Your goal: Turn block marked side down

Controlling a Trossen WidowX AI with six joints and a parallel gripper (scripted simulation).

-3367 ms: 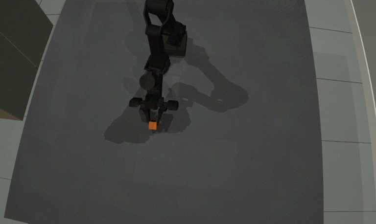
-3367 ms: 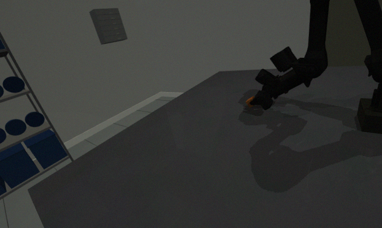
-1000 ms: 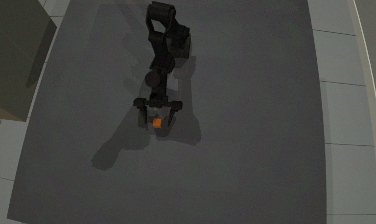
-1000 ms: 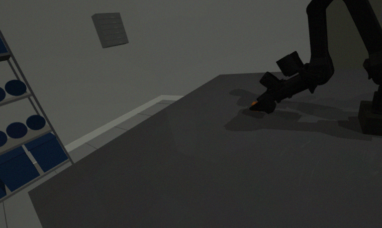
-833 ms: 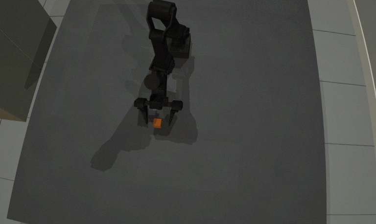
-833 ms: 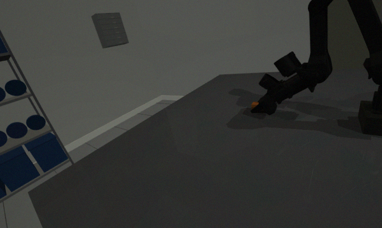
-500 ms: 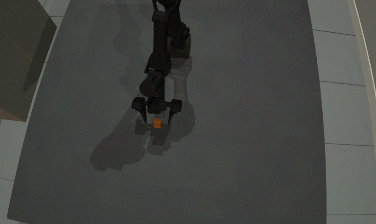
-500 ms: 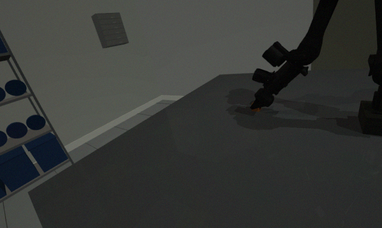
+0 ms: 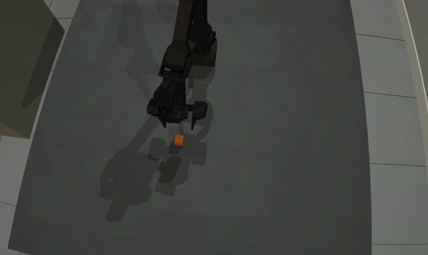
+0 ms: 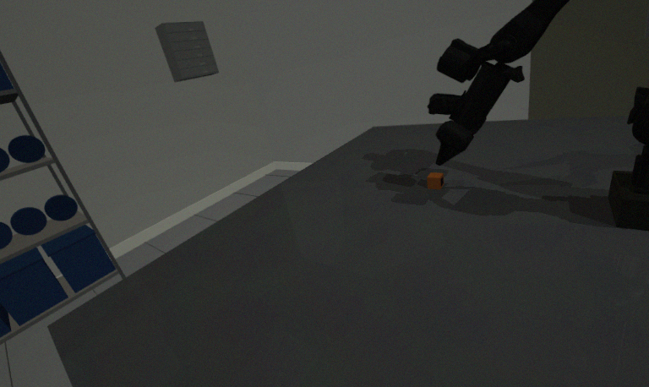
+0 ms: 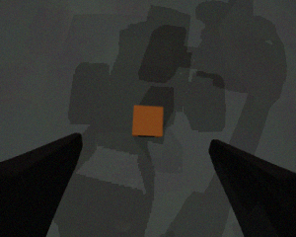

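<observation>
Right now my gripper tip is 60 mm above the block and 20 mm short of it.
</observation>
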